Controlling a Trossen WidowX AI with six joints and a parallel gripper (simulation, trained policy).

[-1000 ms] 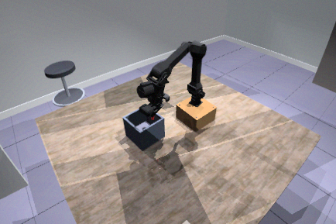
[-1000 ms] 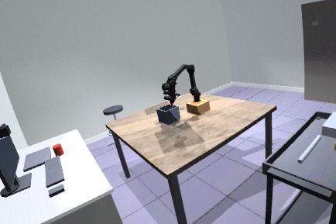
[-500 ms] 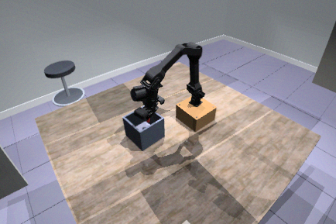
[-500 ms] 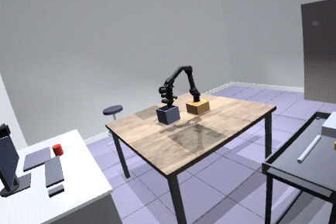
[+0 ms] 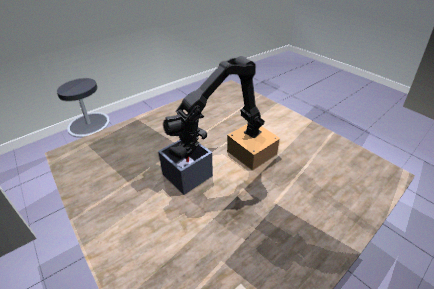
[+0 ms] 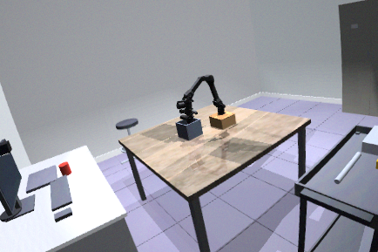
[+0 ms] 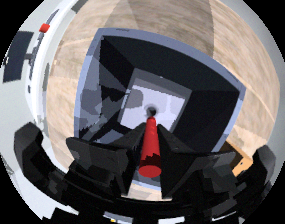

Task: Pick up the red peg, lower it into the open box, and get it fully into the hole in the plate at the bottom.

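Now: the red peg 20 mm above my gripper tip.
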